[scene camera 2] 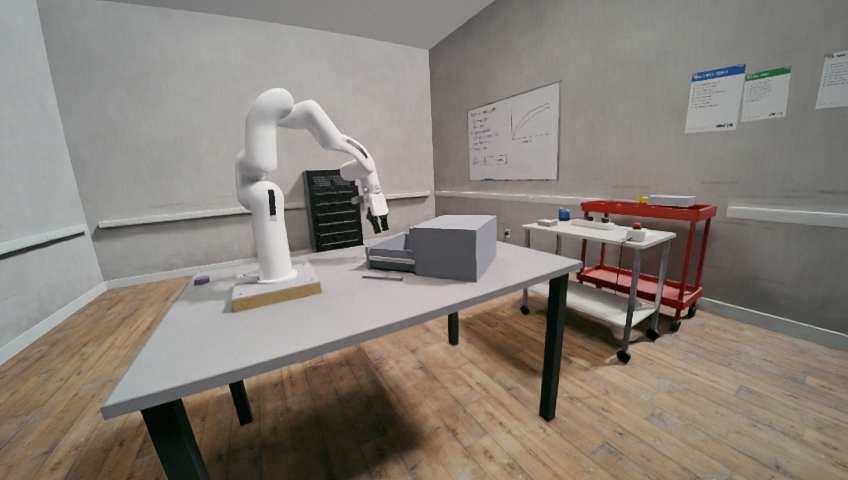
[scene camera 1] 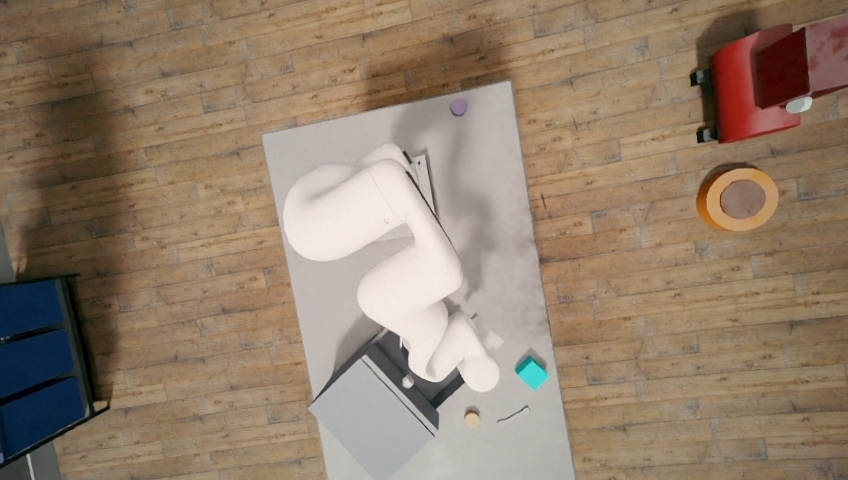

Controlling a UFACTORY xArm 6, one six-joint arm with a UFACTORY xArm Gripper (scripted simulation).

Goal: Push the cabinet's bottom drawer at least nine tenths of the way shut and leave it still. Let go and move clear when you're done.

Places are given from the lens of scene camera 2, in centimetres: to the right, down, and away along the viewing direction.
grey cabinet [scene camera 2: 458,247]: 11, 2, 92
